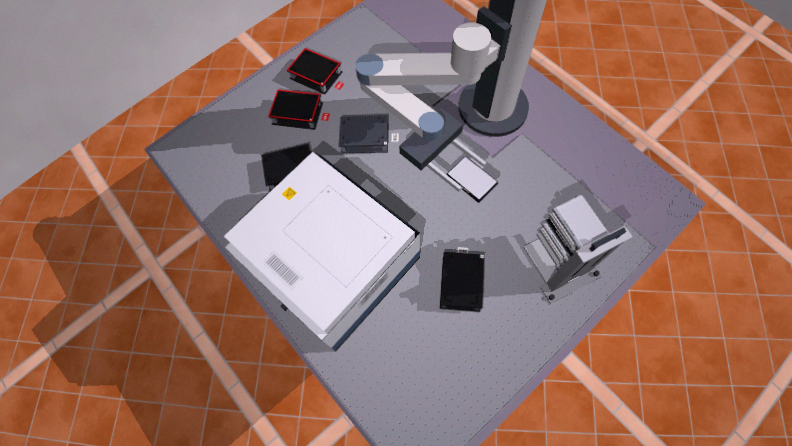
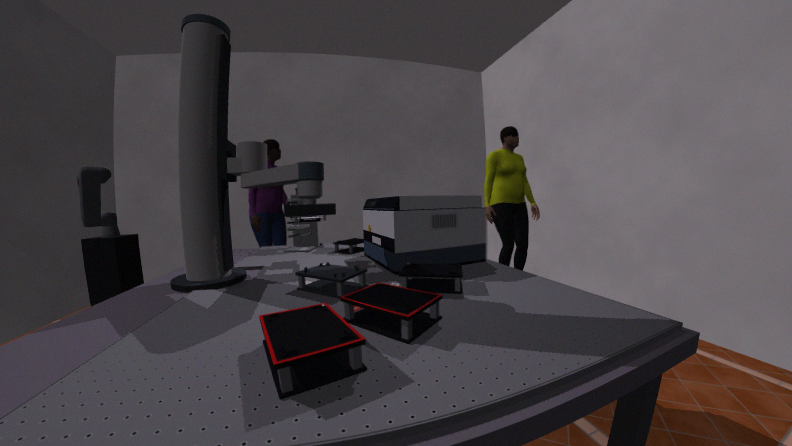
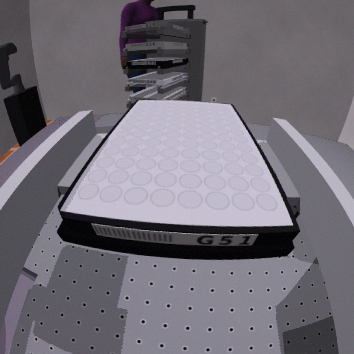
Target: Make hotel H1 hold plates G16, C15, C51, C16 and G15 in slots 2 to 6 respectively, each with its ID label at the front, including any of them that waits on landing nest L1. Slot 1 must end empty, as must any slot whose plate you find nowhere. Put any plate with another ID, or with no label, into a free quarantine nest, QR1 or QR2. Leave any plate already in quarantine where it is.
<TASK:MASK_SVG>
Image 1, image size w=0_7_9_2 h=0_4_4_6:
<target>my gripper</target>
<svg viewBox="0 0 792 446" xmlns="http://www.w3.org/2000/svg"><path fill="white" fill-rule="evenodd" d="M441 108L437 113L444 119L442 136L437 140L428 141L414 132L399 146L399 152L421 171L427 166L455 190L460 192L463 189L462 186L433 165L431 161L452 143L469 156L470 160L481 169L485 167L486 162L455 139L462 133L463 124Z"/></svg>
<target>plate G51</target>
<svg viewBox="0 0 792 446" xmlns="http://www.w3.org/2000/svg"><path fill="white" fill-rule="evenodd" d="M464 157L446 175L462 186L464 192L480 203L498 185L498 181L469 158Z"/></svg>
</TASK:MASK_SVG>
